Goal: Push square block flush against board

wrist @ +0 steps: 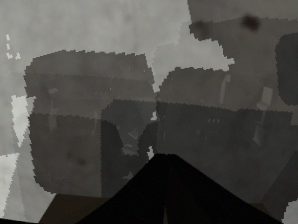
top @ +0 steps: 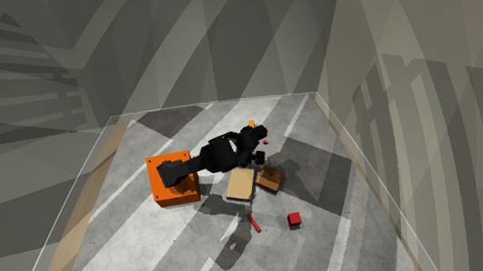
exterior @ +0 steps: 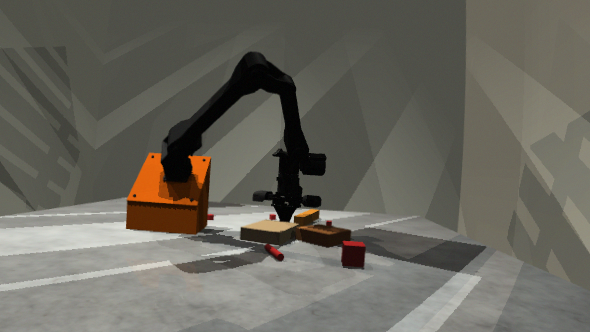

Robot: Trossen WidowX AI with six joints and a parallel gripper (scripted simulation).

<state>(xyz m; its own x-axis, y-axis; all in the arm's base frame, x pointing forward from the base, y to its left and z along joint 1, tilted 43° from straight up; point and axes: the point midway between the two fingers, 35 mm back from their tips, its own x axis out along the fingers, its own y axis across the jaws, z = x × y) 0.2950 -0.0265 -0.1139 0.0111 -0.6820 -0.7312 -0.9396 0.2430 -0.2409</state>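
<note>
Right now my gripper tip is 30 mm past the tan block, 90 mm to the left of it and 10 mm below it. The rest, counted from my gripper tip: brown board 100 mm ahead, 100 mm to the right, 10 mm above; then orange bar 80 mm ahead, 190 mm to the left, 10 mm above; then thin red stick 20 mm behind, 270 mm to the right.
</note>
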